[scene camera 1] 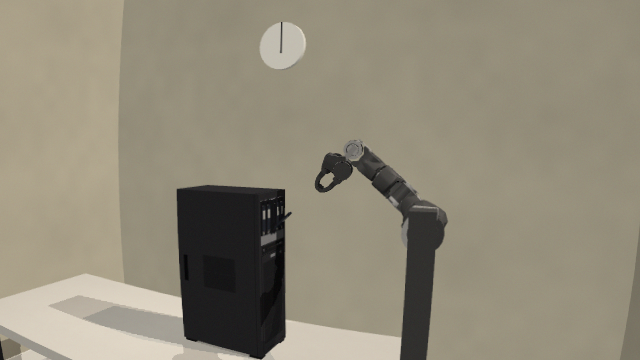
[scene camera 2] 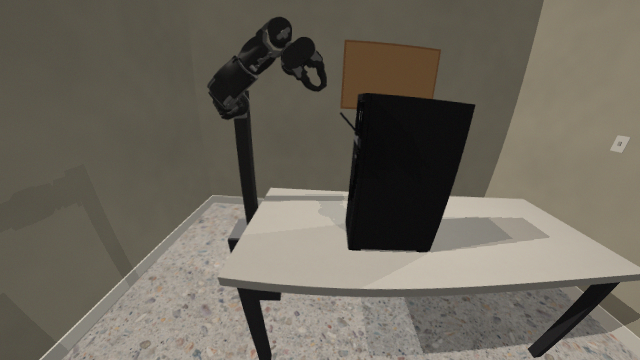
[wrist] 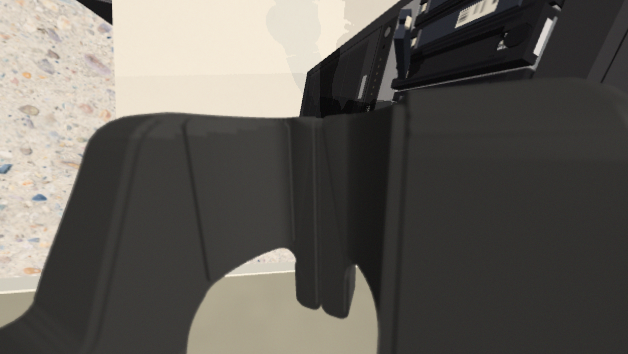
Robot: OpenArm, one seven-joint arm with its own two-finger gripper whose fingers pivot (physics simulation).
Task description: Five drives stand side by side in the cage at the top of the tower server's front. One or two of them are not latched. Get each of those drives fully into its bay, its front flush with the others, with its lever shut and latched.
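The black tower server stands upright on the table. Its drives stand side by side in the top cage. One dark lever sticks out from the front, angled upward; it appears to be on the drive nearest in the wrist view. Whether the other drives are latched is too small or hidden to tell. My gripper is shut and empty, its fingertips together. It hangs in front of the tower, near the height of its top, apart from the lever.
The white table carries the tower. The arm's dark post stands beyond the table edge on the tower's front side. A round clock and a brown board hang on the walls.
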